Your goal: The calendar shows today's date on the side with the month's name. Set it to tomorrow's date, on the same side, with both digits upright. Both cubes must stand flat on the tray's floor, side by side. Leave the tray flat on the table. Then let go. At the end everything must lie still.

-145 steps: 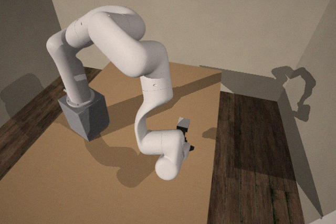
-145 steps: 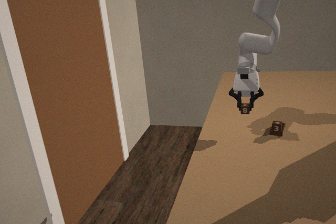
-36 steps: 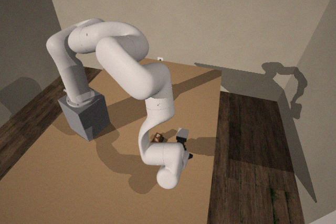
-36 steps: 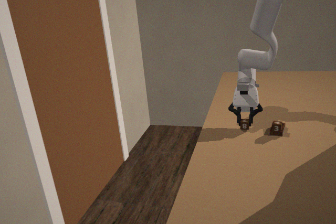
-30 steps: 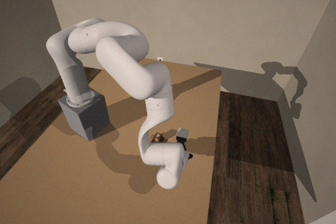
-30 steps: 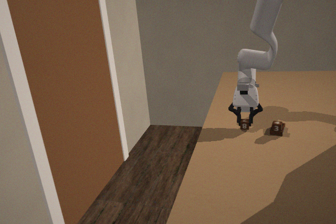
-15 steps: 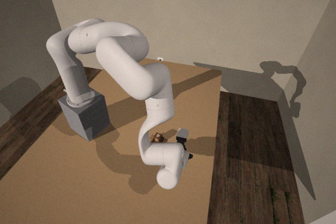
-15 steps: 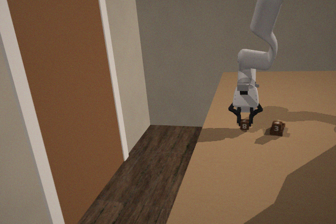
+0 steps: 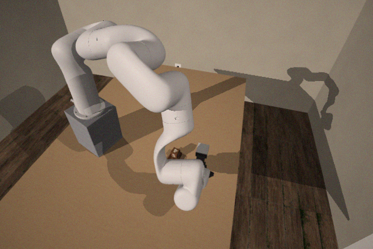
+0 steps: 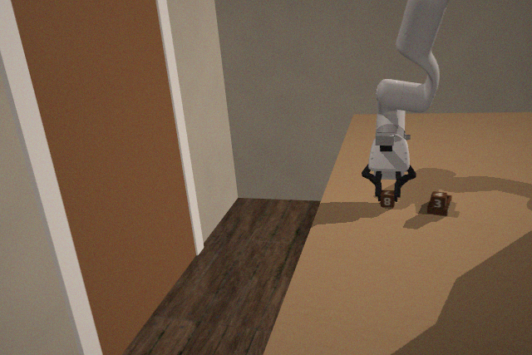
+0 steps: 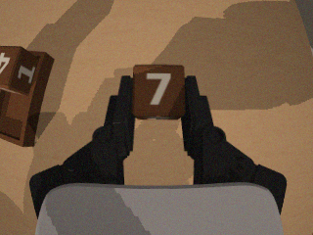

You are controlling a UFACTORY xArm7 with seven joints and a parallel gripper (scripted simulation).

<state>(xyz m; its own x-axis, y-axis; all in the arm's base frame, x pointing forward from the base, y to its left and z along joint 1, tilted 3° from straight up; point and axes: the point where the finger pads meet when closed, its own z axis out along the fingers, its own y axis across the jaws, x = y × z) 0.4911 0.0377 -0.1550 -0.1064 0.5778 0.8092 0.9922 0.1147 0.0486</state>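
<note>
Right now the digit cube is 10 mm to the left of my hand and 10 mm below it. The rest, counted from my hand: brown calendar tray (120 mm behind, 20 mm below).
</note>
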